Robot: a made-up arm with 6 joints. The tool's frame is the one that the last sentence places. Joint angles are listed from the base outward.
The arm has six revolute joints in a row. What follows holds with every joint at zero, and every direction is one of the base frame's. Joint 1 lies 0.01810 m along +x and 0.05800 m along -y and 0.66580 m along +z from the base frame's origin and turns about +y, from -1.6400 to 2.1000 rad. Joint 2 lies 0.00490 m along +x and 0.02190 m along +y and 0.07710 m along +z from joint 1 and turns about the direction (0.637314, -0.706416, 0.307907), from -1.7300 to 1.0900 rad. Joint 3 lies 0.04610 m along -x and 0.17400 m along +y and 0.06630 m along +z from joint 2 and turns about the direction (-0.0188, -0.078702, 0.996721), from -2.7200 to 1.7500 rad. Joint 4 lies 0.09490 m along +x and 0.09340 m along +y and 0.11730 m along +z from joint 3 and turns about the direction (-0.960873, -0.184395, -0.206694), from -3.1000 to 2.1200 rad. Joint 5 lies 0.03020 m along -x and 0.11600 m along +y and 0.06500 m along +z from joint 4 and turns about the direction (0.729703, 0.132, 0.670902), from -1.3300 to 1.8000 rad. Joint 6 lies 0.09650 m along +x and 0.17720 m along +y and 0.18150 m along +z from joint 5 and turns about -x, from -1.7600 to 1.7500 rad. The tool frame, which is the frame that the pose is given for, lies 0.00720 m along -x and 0.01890 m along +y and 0.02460 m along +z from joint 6; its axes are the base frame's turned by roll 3.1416, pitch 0.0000 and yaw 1.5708 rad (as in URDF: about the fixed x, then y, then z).
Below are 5 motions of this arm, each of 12 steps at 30 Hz.
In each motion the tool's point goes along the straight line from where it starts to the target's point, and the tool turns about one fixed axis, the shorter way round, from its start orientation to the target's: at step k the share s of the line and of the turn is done. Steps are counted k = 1, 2, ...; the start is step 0. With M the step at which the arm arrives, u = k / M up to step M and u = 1 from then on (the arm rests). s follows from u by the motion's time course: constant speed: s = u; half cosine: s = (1 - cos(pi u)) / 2; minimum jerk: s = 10 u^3 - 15 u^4 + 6 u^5.
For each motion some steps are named. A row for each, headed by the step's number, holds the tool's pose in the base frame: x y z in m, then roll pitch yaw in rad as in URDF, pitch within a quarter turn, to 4 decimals.
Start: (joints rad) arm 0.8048 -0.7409 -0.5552 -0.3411 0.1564 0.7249
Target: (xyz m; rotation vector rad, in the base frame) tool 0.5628 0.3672 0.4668 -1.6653 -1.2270 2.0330
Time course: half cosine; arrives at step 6
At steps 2, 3, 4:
2: 0.5413 0.3796 0.4394 -1.4727 0.7755 2.1502
3: 0.5485 0.3755 0.4485 -1.5069 0.7728 2.1105
4: 0.5556 0.3713 0.4577 -1.5408 0.7691 2.0711

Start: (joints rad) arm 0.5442 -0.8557 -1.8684 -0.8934 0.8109 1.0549
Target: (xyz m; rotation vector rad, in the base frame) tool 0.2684 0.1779 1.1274 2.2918 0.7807 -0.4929
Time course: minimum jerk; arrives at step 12
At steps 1, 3, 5, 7, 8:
1: 0.5076 0.2008 0.9510 2.5297 0.9113 0.1001
3: 0.4840 0.1986 0.9685 2.5434 0.8768 0.1464
5: 0.4255 0.1930 1.0116 2.5651 0.7901 0.2507
7: 0.3518 0.1859 1.0660 2.5736 0.6794 0.3677
8: 0.3189 0.1827 1.0902 2.5720 0.6300 0.4163

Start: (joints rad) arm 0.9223 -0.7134 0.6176 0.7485 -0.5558 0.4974
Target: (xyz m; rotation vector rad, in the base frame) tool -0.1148 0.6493 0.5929 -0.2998 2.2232 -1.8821
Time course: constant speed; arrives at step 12
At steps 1, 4, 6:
1: -0.0492 0.6496 0.5517 -1.5602 0.5762 -2.7656
4: -0.0671 0.6495 0.5629 -1.6158 0.4289 -2.8000
6: -0.0790 0.6495 0.5704 -1.6481 0.3298 -2.8170

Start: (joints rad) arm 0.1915 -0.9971 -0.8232 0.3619 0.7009 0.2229
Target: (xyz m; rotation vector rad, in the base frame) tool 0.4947 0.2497 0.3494 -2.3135 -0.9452 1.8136
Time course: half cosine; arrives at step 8
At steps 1, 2, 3, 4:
1: 0.5521 0.2684 0.4684 -2.3612 1.0230 1.2597
2: 0.5457 0.2663 0.4550 -2.3466 1.0253 1.2667
3: 0.5360 0.2632 0.4350 -2.3247 1.0286 1.2772
4: 0.5246 0.2594 0.4113 -2.2986 1.0323 1.2899

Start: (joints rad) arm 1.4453 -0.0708 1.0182 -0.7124 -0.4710 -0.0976
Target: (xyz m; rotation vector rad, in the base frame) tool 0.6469 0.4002 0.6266 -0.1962 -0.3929 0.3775
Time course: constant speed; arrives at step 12
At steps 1, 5, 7, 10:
1: 0.6089 0.4565 0.8530 -1.0931 -0.7725 1.0911
5: 0.6227 0.4360 0.7707 -0.7281 -0.6702 0.7791
7: 0.6296 0.4258 0.7295 -0.5762 -0.5911 0.6550
10: 0.6400 0.4104 0.6678 -0.3848 -0.4485 0.5077

